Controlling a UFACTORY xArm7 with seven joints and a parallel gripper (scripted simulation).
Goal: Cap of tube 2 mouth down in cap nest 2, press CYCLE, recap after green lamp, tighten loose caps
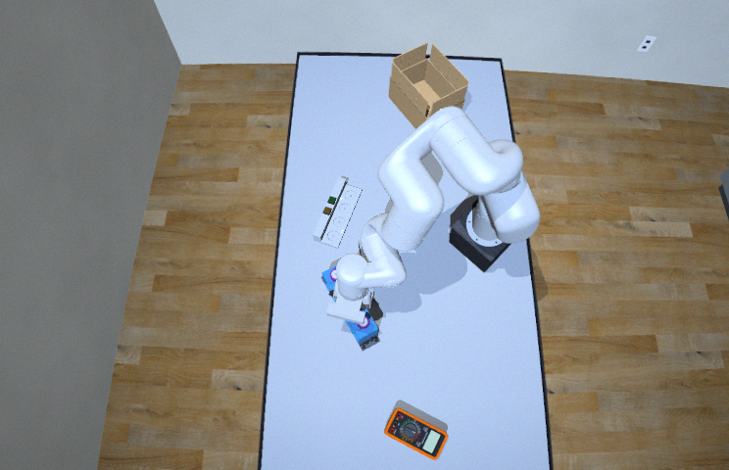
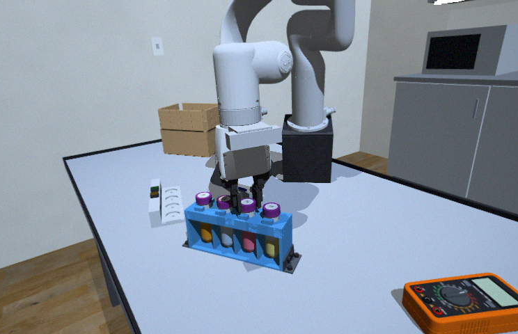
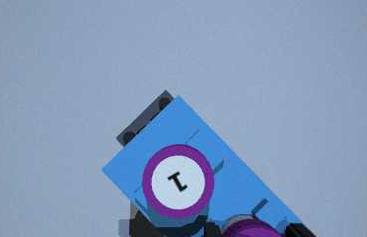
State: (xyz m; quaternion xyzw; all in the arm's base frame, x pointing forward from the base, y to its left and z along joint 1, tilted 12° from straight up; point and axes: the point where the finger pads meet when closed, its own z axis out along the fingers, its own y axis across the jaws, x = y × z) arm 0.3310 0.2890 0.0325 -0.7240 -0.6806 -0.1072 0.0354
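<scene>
Right now the purple cap marked 2 is 1 cm below my hand. Also, from my hand: cap 3 (4 cm to the right, 3 cm ahead, 2 cm below); cap marked 1 (4 cm to the left, 3 cm behind, 2 cm below); cap 4 (8 cm to the right, 7 cm ahead, 2 cm below).
</scene>
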